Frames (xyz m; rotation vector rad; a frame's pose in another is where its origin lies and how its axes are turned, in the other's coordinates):
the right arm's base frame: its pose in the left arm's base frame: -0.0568 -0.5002 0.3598 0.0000 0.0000 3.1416
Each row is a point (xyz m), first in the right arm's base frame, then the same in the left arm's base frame.
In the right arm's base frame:
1: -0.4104 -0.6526 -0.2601
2: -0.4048 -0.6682 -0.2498
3: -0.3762 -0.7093 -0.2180
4: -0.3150 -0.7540 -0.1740
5: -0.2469 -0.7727 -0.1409
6: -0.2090 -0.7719 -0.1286
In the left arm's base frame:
1: 0.3536 0.1524 0.0997
2: 0.3480 0.1680 0.1100
3: 0.3194 0.2091 0.1418
4: 0.2582 0.2538 0.1858
5: 0.1901 0.2725 0.2189
6: 0.1522 0.2717 0.2312

